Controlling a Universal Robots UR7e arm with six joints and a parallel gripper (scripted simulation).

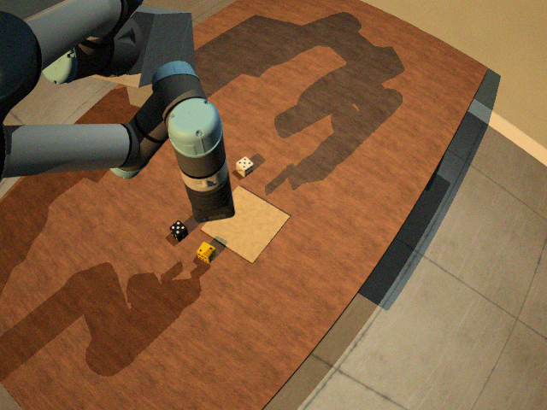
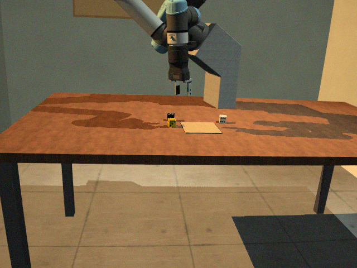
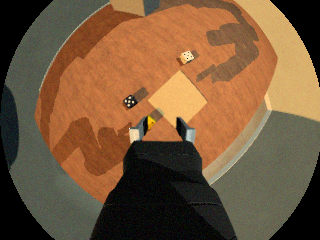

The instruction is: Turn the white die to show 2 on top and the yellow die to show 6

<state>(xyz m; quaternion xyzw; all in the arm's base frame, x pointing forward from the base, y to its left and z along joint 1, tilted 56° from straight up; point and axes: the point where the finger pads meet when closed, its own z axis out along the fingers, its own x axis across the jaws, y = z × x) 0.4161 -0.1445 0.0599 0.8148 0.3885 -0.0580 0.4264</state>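
The yellow die lies 1 cm behind my hand, 4 cm to the right of it and 13 cm below it. Round my hand: white die 7 cm behind, 19 cm to the left, 13 cm below; tan mat 2 cm ahead, 7 cm to the left, 14 cm below; black die 9 cm behind, 3 cm to the right, 13 cm below.
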